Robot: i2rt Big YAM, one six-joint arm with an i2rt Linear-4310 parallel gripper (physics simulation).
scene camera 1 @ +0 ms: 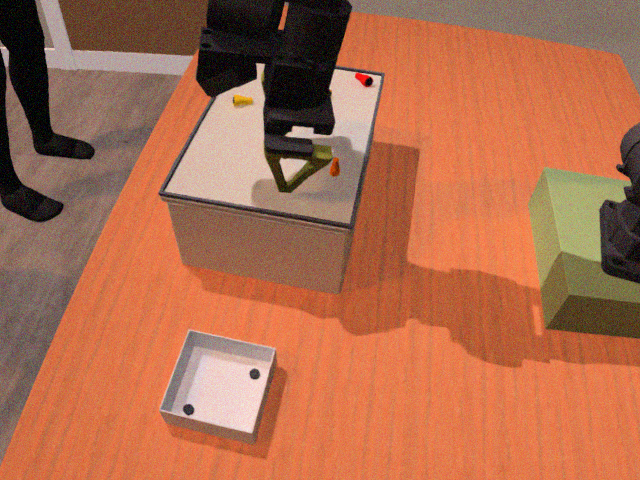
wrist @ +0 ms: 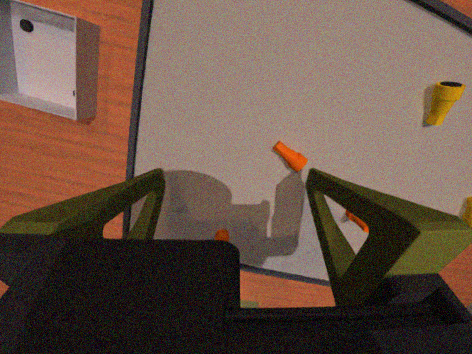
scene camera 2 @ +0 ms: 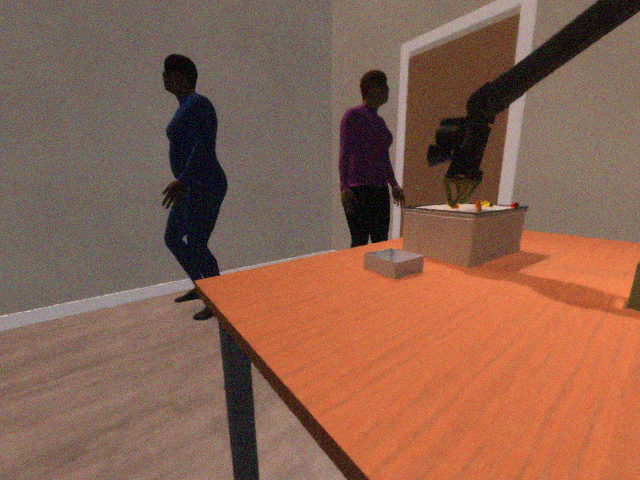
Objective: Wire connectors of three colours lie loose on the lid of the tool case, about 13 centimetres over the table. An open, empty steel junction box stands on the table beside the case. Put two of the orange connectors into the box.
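Frame: origin at the arm's base, x right, y ahead, z up, level; metres.
Seen in the pictures: gripper, between the fingertips: (scene camera 1: 282,161) (wrist: 235,176) (scene camera 2: 456,205); arm's base, origin of its link: (scene camera 1: 630,246).
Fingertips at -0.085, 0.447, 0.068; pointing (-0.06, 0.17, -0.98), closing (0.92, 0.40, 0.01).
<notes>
Pixels of each thing's middle, then the offset from my fingertips to it, as dx, dy, dz. "pt": a spot on its surface instead.
- tool case lid, a spot on its surface: (wrist: 210,90) pt -0.034, +0.041, -0.012
- second orange connector, middle of its body: (wrist: 221,243) (scene camera 1: 335,166) +0.014, -0.059, -0.001
- third orange connector, middle of its body: (wrist: 359,219) +0.101, +0.004, -0.001
- steel junction box, middle of its body: (scene camera 1: 220,386) (wrist: 42,60) (scene camera 2: 393,261) -0.228, -0.009, -0.128
- red connector, middle of its body: (scene camera 1: 363,78) (scene camera 2: 513,205) +0.206, -0.042, -0.006
- tool case, a spot on its surface: (scene camera 1: 258,248) (scene camera 2: 434,235) pt -0.070, +0.005, -0.080
Orange connectors lie on the tool case lid (scene camera 1: 222,160) (wrist: 210,90). One connector (wrist: 290,156) lies just beyond the right fingertip in the wrist view. A second orange connector (scene camera 1: 334,166) (wrist: 222,235) is partly hidden by the gripper body in the wrist view. A third orange connector (wrist: 357,221) shows through the right finger's opening. My gripper (scene camera 1: 291,165) (scene camera 2: 457,203) (wrist: 235,176) is open and empty, low over the lid. Its far finger is hidden in scene camera 1. The steel junction box (scene camera 1: 179,374) (scene camera 2: 379,266) (wrist: 87,70) stands open and empty on the table.
A yellow connector (scene camera 1: 242,100) (wrist: 445,102), another yellow connector (wrist: 469,210) and a red connector (scene camera 1: 363,79) (scene camera 2: 514,205) lie on the lid. The tool case (scene camera 1: 258,248) (scene camera 2: 439,235) stands high beside the box. A green block (scene camera 1: 584,206) carries the arm's base. Two people stand beyond the table.
</notes>
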